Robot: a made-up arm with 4 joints.
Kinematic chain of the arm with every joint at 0, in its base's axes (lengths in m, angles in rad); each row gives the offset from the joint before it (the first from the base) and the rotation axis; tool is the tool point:
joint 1: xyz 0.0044 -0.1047 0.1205 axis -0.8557 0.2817 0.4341
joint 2: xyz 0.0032 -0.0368 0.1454 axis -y
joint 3: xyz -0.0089 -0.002 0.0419 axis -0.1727 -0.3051 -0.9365
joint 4: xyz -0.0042 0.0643 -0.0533 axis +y
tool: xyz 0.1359 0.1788 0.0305
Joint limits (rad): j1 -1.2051..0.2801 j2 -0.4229..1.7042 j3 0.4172..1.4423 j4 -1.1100..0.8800
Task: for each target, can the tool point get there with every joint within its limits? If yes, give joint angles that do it. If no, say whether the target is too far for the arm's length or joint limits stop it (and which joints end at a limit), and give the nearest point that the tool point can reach.
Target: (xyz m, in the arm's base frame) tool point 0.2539 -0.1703 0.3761
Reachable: yes | joints -0.1222 0.4998 1.0165 0.6912
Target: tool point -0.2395 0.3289 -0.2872
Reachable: no: too far | nearest point 0.1295 0.0346 0.0580 | short by 0.585 m
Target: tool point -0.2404 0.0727 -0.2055
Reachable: no: joint limits stop it (at a limit: joint 1, joint 2, joint 3, joint 4) | nearest point 0.1295 0.0346 0.0580 | short by 0.456 m
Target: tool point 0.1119 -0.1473 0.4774
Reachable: yes | joints -0.4105 0.8461 0.5492 0.0979
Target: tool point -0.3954 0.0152 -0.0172
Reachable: no: joint limits stop it (at a limit: joint 1, joint 2, joint 3) | nearest point -0.3277 -0.2815 0.2510 | short by 0.406 m
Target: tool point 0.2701 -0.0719 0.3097
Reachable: yes | joints 0.0367 -0.2218 1.0265 -0.4140
